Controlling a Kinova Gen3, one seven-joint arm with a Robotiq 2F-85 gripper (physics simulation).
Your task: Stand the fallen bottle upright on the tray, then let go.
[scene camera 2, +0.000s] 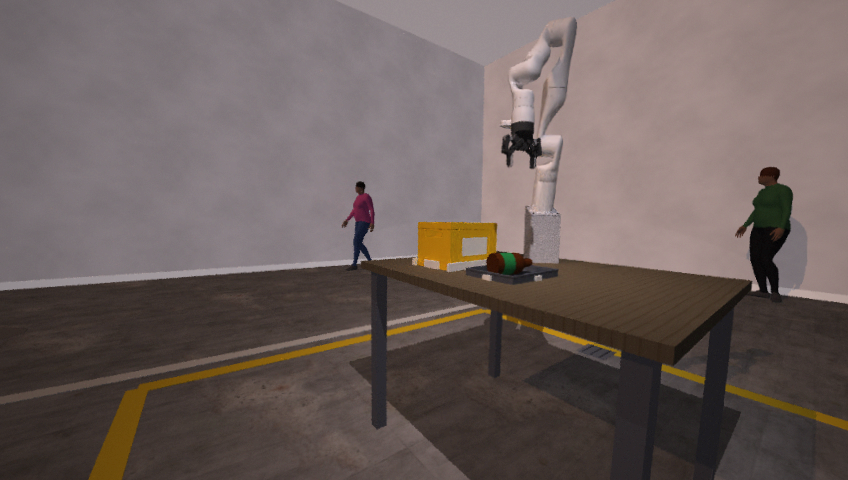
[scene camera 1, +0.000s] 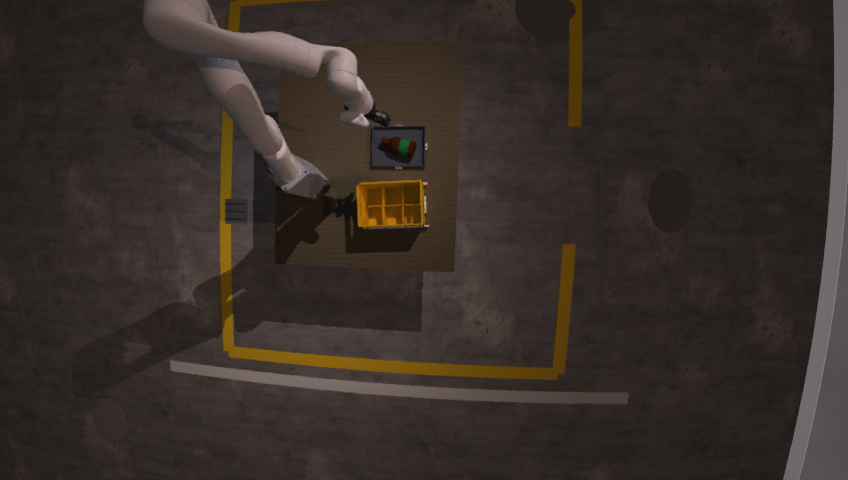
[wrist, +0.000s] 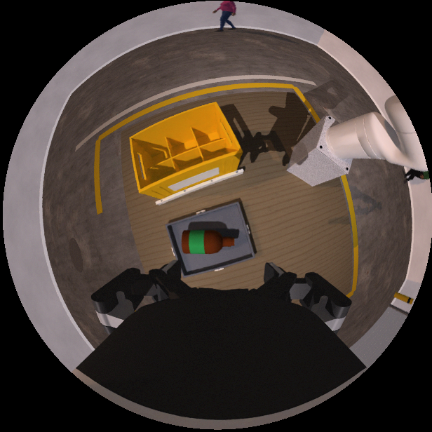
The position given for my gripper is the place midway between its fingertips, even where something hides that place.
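Looking at my gripper [scene camera 2: 521, 167], I find it in the wrist view [wrist: 222, 271] as well. I also see a brown bottle [scene camera 2: 503, 263].
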